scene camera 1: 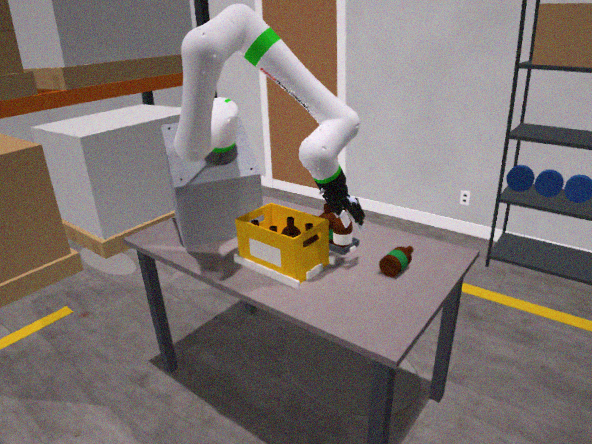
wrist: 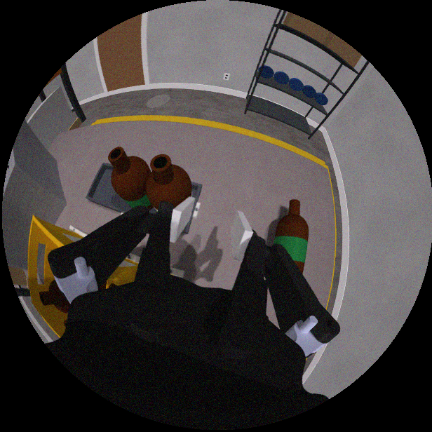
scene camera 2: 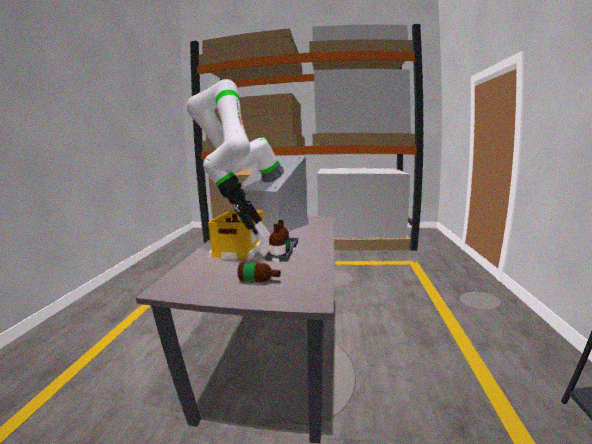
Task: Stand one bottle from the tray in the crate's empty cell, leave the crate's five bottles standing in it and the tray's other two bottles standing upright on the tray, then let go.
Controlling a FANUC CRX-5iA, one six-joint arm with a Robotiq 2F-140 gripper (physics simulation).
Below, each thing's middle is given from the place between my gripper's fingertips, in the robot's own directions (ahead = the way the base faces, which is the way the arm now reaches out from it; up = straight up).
Now: hand 6 cm past the white-labelled bottle (wrist: 168,182), 5 cm to the right of it and 4 cm above it.
